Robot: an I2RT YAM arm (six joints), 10 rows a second.
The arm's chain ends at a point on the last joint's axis. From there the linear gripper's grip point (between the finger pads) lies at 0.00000 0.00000 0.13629 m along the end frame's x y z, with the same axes.
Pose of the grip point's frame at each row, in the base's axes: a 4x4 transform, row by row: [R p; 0 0 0 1], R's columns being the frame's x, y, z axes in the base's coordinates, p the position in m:
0.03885 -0.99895 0.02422 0.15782; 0.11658 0.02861 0.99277 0.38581; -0.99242 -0.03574 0.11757 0.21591; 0 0 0 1
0.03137 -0.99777 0.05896 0.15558; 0.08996 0.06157 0.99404 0.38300; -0.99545 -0.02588 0.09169 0.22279; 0 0 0 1
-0.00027 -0.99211 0.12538 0.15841; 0.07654 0.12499 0.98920 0.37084; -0.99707 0.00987 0.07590 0.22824; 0 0 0 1
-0.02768 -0.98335 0.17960 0.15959; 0.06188 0.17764 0.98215 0.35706; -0.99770 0.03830 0.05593 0.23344; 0 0 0 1
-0.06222 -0.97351 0.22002 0.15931; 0.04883 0.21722 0.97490 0.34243; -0.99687 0.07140 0.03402 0.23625; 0 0 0 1
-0.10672 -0.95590 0.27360 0.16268; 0.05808 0.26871 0.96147 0.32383; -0.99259 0.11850 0.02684 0.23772; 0 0 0 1
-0.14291 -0.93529 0.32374 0.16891; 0.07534 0.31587 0.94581 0.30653; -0.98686 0.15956 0.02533 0.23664; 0 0 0 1
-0.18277 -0.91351 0.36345 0.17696; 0.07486 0.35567 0.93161 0.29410; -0.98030 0.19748 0.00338 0.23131; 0 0 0 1
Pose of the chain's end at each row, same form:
0.03885 -0.99895 0.02422 0.15452; 0.11658 0.02861 0.99277 0.25051; -0.99242 -0.03574 0.11757 0.19989; 0 0 0 1
0.03137 -0.99777 0.05896 0.14754; 0.08996 0.06157 0.99404 0.24752; -0.99545 -0.02588 0.09169 0.21029; 0 0 0 1
-0.00027 -0.99211 0.12538 0.14132; 0.07654 0.12499 0.98920 0.23602; -0.99707 0.00987 0.07590 0.21790; 0 0 0 1
-0.02768 -0.98335 0.17960 0.13511; 0.06188 0.17764 0.98215 0.22320; -0.99770 0.03830 0.05593 0.22582; 0 0 0 1
-0.06222 -0.97351 0.22002 0.12932; 0.04883 0.21722 0.97490 0.20956; -0.99687 0.07140 0.03402 0.23161; 0 0 0 1
-0.10672 -0.95590 0.27360 0.12539; 0.05808 0.26871 0.96147 0.19279; -0.99259 0.11850 0.02684 0.23406; 0 0 0 1
-0.14291 -0.93529 0.32374 0.12479; 0.07534 0.31587 0.94581 0.17763; -0.98686 0.15956 0.02533 0.23319; 0 0 0 1
-0.18277 -0.91351 0.36345 0.12743; 0.07486 0.35567 0.93161 0.16713; -0.98030 0.19748 0.00338 0.23085; 0 0 0 1

